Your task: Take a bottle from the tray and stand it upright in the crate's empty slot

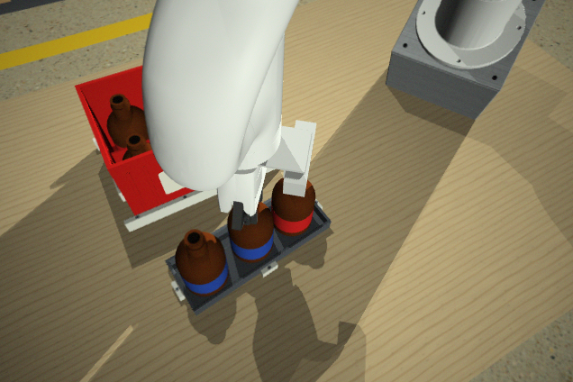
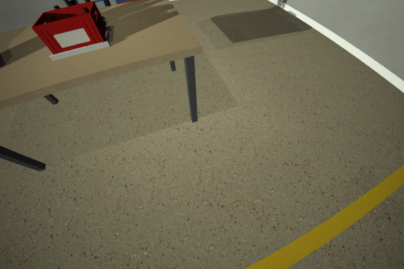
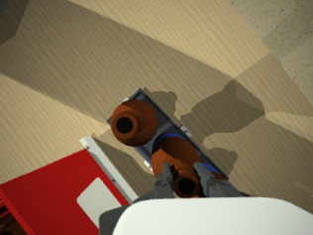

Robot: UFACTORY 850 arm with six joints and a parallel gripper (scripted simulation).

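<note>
Now: the blue-banded bottle 9 cm ahead of my hand, 8 cm below it and 2 cm to the left of it. Round my hand: grey tray 15 cm below; then red crate 23 cm to the right, 8 cm below, 4 cm ahead.
</note>
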